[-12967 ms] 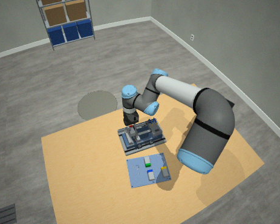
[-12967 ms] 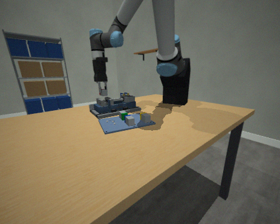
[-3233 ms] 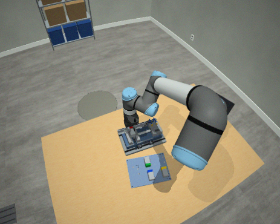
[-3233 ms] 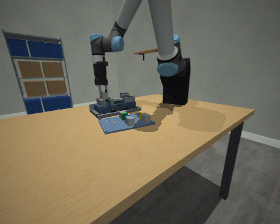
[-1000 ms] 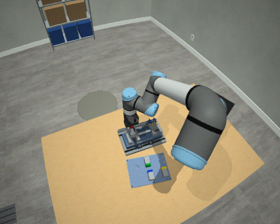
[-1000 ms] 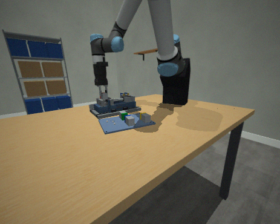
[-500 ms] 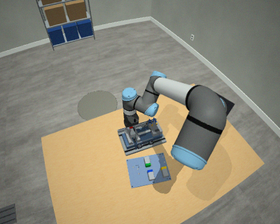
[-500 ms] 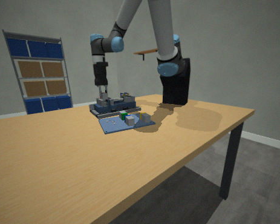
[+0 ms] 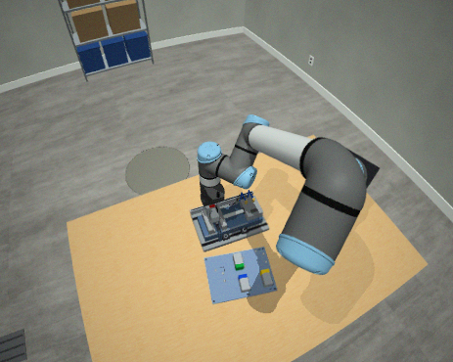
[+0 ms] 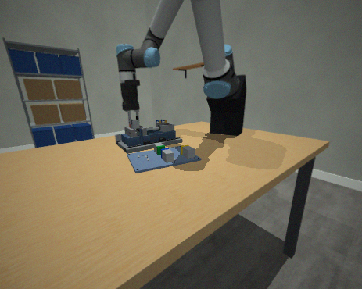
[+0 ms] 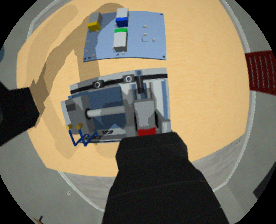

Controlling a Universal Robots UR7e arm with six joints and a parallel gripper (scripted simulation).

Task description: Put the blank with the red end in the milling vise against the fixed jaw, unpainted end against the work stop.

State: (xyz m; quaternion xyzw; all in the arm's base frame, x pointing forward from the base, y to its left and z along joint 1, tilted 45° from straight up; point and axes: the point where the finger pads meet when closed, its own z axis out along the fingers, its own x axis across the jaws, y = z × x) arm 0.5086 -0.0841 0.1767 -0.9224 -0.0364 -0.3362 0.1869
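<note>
Right now the red-ended blank is 20 mm below my hand. From my hand the other things lie so: green-ended blank 180 mm to the left, 100 mm below, 80 mm behind; then milling vise 90 mm below, 70 mm behind, 10 mm to the right; then plate 230 mm to the left, 130 mm below, 80 mm behind.
</note>
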